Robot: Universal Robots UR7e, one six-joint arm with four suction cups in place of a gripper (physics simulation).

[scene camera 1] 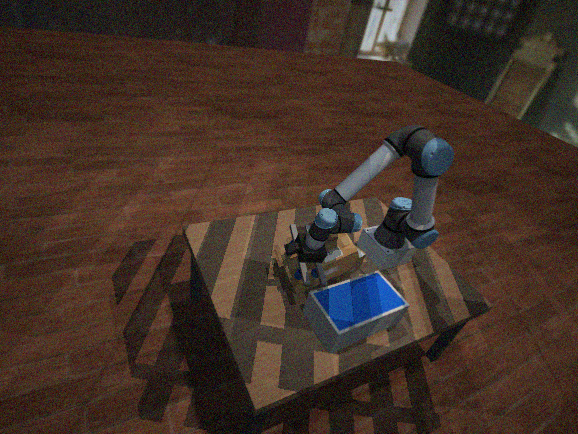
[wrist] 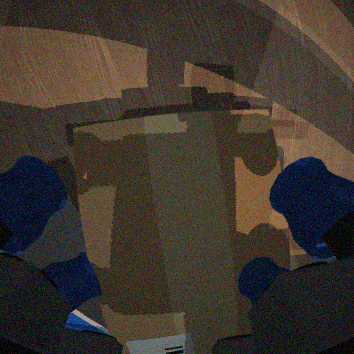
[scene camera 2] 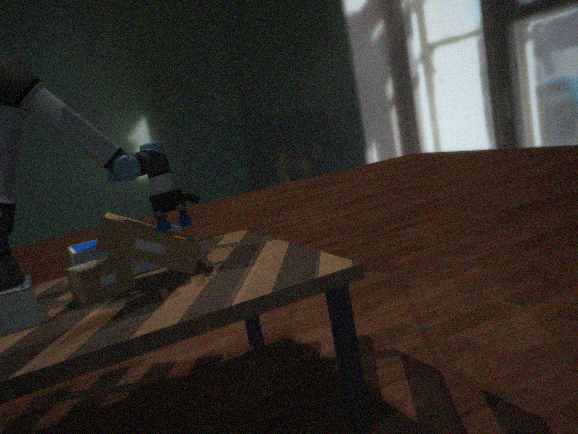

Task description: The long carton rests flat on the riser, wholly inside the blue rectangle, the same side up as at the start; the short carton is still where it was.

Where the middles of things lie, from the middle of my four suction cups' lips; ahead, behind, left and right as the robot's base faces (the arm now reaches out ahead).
My suction cup is now 90 mm past the long carton [scene camera 1: 342,256] and 30 mm above it.
